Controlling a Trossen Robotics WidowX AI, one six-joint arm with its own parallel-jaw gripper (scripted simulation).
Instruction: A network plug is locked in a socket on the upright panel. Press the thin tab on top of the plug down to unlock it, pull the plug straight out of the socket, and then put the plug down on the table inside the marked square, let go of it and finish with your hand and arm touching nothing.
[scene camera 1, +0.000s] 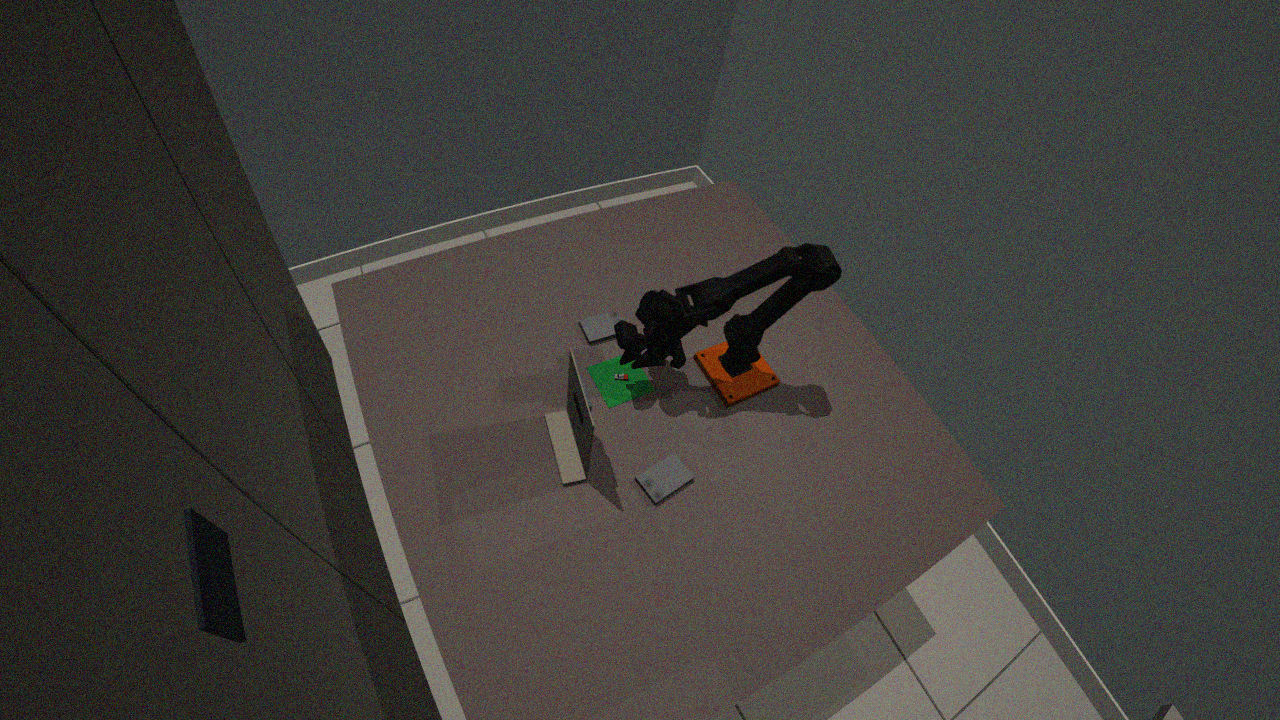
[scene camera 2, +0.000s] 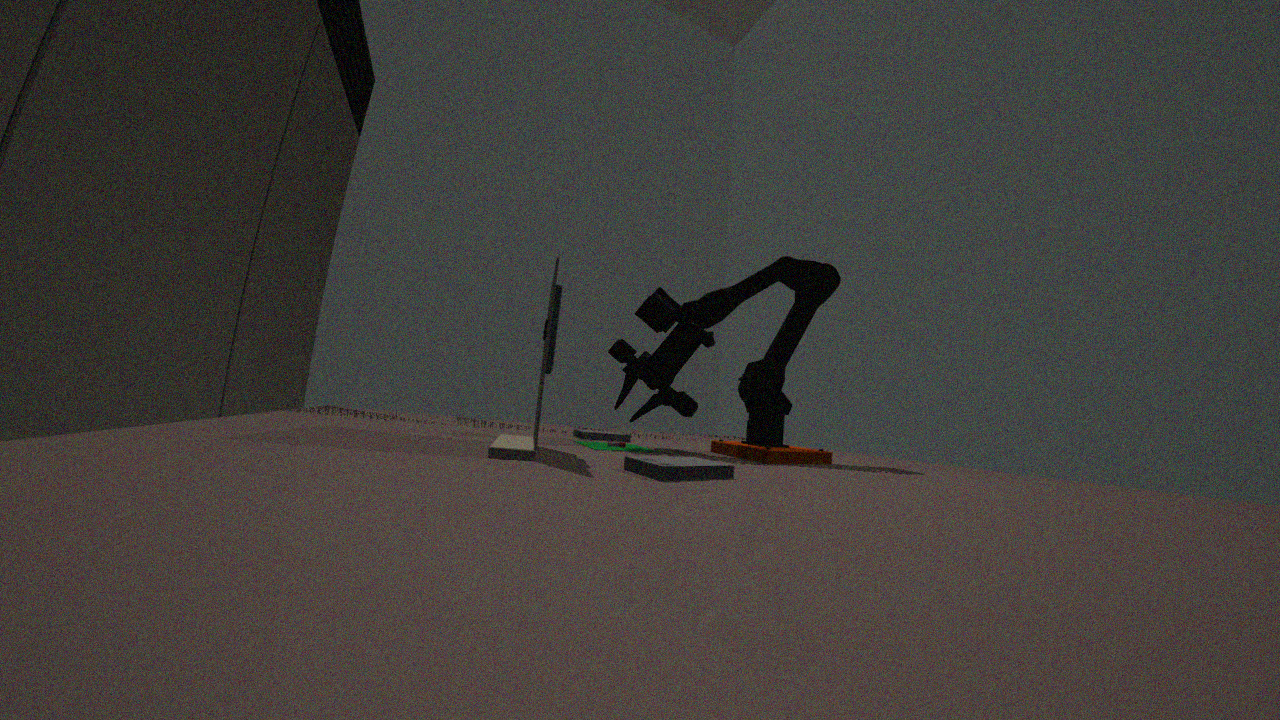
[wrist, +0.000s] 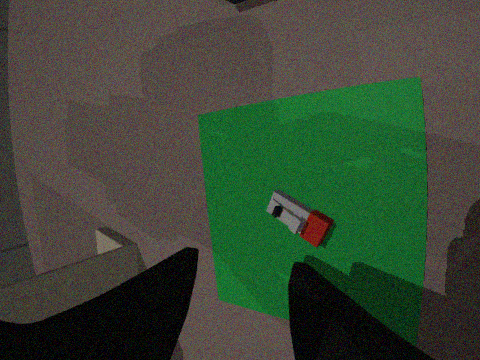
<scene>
my gripper: scene camera 1; scene camera 2; wrist 244, 267
same spot on my gripper: (scene camera 2: 634, 368) = (scene camera 1: 637, 350)
</scene>
